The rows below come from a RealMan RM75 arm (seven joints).
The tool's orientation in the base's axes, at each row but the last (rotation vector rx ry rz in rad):
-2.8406, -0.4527, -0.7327
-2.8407, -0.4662, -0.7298
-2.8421, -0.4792, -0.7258
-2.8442, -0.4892, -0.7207
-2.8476, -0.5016, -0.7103
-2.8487, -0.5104, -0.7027
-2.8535, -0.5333, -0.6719
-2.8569, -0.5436, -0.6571
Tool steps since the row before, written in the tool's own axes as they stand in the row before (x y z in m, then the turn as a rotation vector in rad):
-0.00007, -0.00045, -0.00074, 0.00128, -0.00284, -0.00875
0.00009, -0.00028, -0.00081, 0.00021, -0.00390, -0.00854
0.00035, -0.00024, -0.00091, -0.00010, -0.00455, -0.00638
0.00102, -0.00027, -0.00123, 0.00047, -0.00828, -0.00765
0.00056, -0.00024, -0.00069, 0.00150, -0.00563, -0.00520
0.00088, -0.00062, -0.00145, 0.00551, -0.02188, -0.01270
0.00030, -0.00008, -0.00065, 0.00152, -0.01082, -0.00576
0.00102, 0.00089, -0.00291, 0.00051, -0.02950, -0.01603
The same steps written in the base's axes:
-0.00054, 0.00023, 0.00065, -0.00375, 0.00088, 0.00845
-0.00038, 0.00009, 0.00077, -0.00491, 0.00165, 0.00783
-0.00019, 0.00010, 0.00098, -0.00445, 0.00270, 0.00586
0.00022, 0.00024, 0.00159, -0.00584, 0.00603, 0.00754
0.00009, 0.00022, 0.00089, -0.00299, 0.00443, 0.00569
-0.00010, 0.00049, 0.00174, -0.00873, 0.01890, 0.01540
-0.00004, 0.00001, 0.00072, -0.00511, 0.00910, 0.00660
0.00006, -0.00118, 0.00298, -0.01711, 0.02360, 0.01666

